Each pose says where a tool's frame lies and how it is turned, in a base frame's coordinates. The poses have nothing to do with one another.
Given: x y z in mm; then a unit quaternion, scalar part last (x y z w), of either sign.
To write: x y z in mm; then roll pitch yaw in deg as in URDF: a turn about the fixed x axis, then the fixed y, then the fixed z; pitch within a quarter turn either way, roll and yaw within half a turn. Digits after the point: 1 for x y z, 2 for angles.
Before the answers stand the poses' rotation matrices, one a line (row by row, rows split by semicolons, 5 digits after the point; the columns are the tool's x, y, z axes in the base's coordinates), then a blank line. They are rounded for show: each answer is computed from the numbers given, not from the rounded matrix.
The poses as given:
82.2 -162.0 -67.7 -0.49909 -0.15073 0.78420 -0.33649
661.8 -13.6 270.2 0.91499 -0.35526 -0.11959 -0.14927
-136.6 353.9 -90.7 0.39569 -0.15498 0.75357 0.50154
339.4 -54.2 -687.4 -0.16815 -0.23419 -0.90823 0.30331
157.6 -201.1 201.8 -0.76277 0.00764 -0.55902 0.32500
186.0 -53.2 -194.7 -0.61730 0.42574 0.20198 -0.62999
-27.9 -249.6 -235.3 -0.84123 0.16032 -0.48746 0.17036
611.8 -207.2 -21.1 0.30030 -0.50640 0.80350 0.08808
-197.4 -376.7 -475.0 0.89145 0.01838 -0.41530 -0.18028
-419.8 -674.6 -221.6 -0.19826 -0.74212 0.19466 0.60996
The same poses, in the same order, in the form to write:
-0.27537 0.67820 -0.68133; -0.37729 -0.72811 -0.57228; -0.88421 0.09947 0.45638
0.71898 -0.68582 -0.11279; -0.61442 -0.70302 0.35813; -0.32491 -0.18819 -0.92683
-0.18377 -0.87854 0.44090; 0.63324 -0.44888 -0.63049; 0.75182 0.16333 0.63882
-0.75946 0.62971 0.16337; -0.47219 -0.70632 0.52740; 0.44750 0.32339 0.83376
0.37488 0.35171 0.85777; -0.37502 -0.78863 0.48726; 0.84784 -0.50434 -0.16375
0.55590 -0.27113 -0.78579; -0.78011 0.15629 -0.60581; 0.28706 0.94977 -0.12463
0.47337 -0.10364 0.87475; -0.43581 -0.89055 0.13032; 0.76550 -0.44292 -0.46673
-0.80412 -0.44569 0.39338; -0.16260 -0.47160 -0.86669; 0.57179 -0.76089 0.30675
0.65437 -0.11697 -0.74707; 0.18251 -0.93432 0.30616; -0.73381 -0.33669 -0.59005
-0.17728 0.05680 -0.98252; 0.53174 0.84560 -0.04706; 0.82815 -0.53079 -0.18011

82.2 -162.0 -67.7 12.30 62.15 -126.12
661.8 -13.6 270.2 -168.52 18.96 -40.52
-136.6 353.9 -90.7 14.34 -48.75 106.18
339.4 -54.2 -687.4 21.20 -26.58 -148.13
157.6 -201.1 201.8 -107.99 -57.98 -45.01
186.0 -53.2 -194.7 97.48 -16.68 -54.53
-27.9 -249.6 -235.3 -136.50 -49.95 -42.63
611.8 -207.2 -21.1 -68.04 -34.88 -168.57
-197.4 -376.7 -475.0 -150.29 47.21 15.58
-419.8 -674.6 -221.6 -108.74 -55.91 108.44

